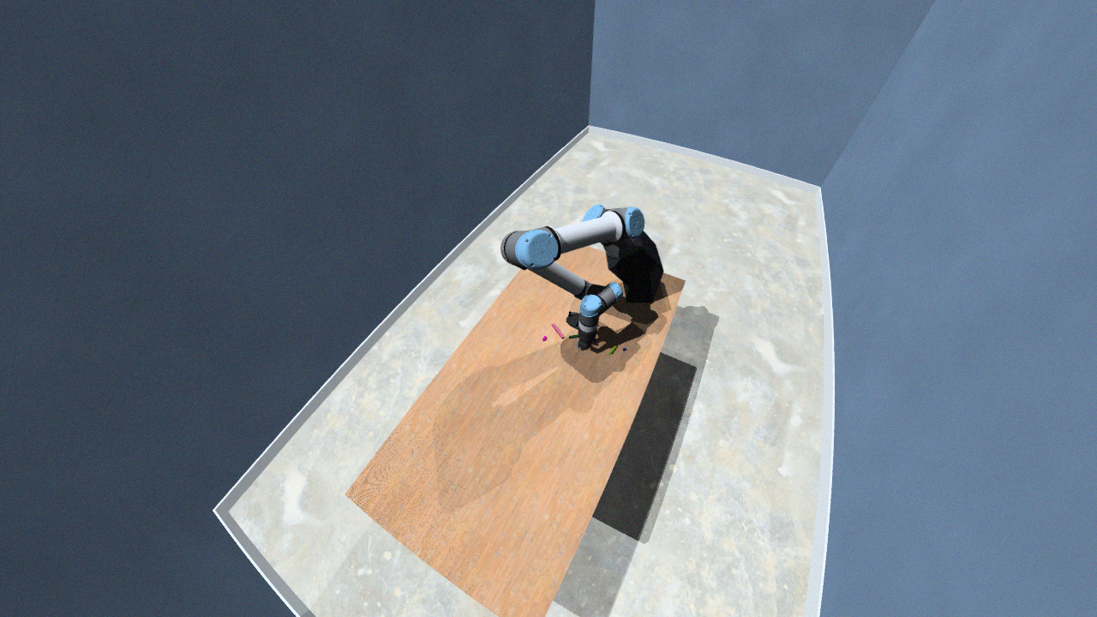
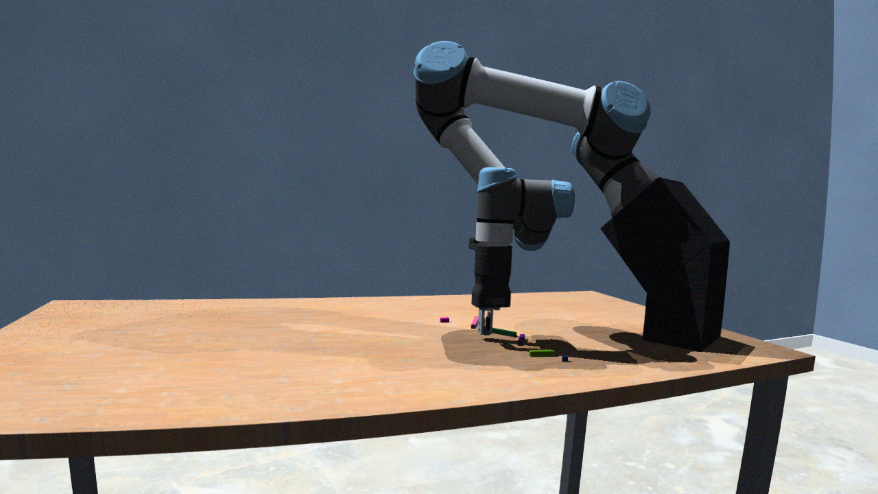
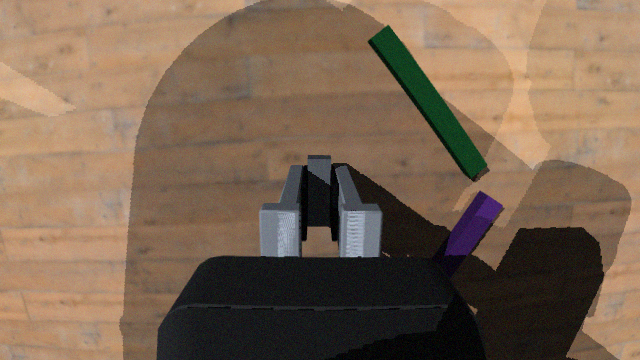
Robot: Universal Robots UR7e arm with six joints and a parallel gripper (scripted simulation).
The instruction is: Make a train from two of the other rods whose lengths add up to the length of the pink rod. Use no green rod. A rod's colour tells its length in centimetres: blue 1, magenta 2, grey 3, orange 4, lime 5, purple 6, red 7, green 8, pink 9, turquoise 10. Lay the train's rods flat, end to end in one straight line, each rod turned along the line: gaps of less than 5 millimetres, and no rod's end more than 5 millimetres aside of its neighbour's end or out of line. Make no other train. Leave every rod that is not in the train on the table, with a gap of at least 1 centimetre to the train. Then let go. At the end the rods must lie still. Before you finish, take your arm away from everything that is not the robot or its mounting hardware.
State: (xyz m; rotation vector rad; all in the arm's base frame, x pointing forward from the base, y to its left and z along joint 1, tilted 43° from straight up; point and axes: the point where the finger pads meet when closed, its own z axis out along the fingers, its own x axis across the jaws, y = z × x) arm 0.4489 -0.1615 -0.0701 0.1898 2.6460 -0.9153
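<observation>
My hand is 10 mm above the grey rod. Round my hand: purple rod 60 mm behind, 50 mm to the left, 30 mm below; then green rod 60 mm behind, 30 mm to the right, 30 mm below; then pink rod 60 mm behind, 120 mm to the right, 30 mm below.
</observation>
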